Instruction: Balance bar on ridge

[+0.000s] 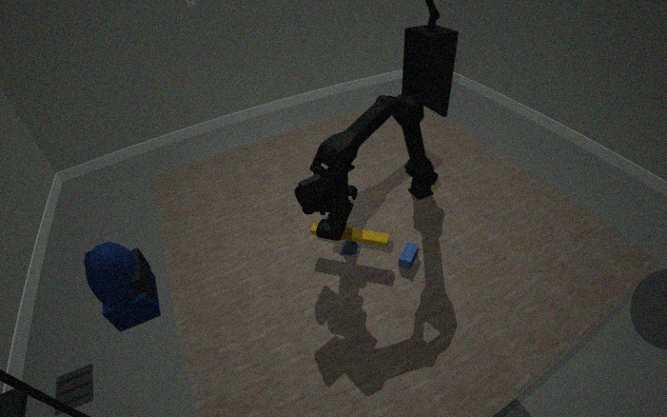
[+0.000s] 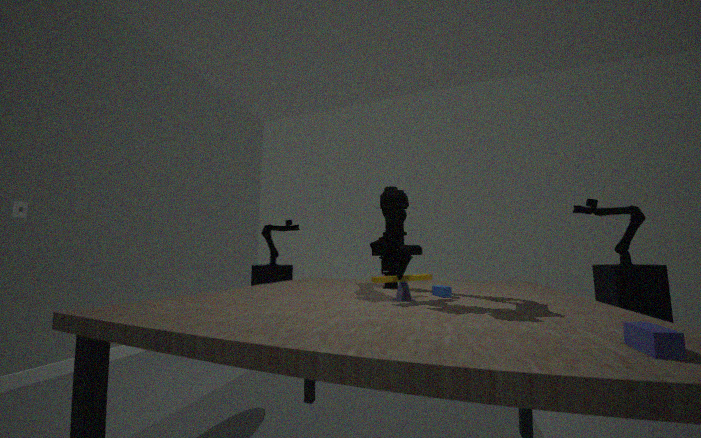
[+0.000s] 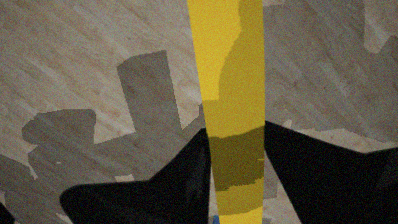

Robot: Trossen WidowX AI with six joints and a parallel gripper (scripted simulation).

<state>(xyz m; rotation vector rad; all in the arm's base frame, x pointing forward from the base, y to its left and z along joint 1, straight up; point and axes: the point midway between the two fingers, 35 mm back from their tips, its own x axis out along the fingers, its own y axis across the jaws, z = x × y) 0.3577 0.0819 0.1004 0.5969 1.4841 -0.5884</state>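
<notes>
Right now the yellow bar is 20 mm behind my gripper tip and 20 mm to the left of it. Round my gripper tip: purple block (380 mm ahead, 420 mm to the left, 50 mm below).
</notes>
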